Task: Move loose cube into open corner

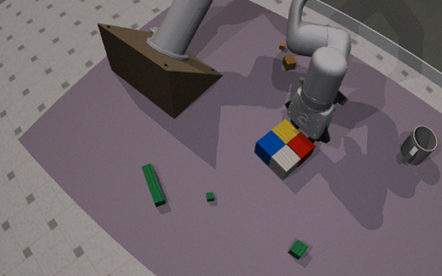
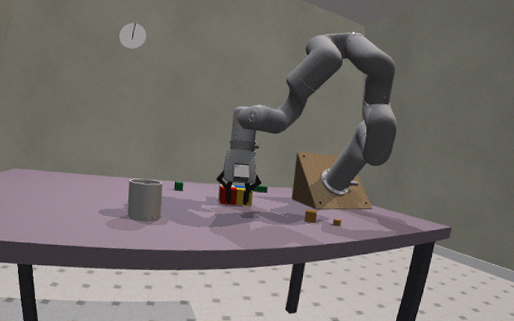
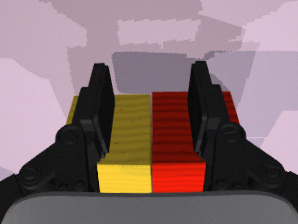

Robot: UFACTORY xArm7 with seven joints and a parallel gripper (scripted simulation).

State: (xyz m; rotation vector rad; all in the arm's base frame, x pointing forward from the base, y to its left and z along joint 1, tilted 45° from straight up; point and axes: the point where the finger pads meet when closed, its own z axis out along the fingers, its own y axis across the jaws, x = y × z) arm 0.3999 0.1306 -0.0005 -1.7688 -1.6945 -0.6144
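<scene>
Now: hand 4 cm to the left of the red cube and 2 cm short of it. From my hand the other things lie so: green bar 35 cm to the right, 16 cm behind, 1 cm below; then white cube 10 cm to the right, 2 cm ahead.
</scene>
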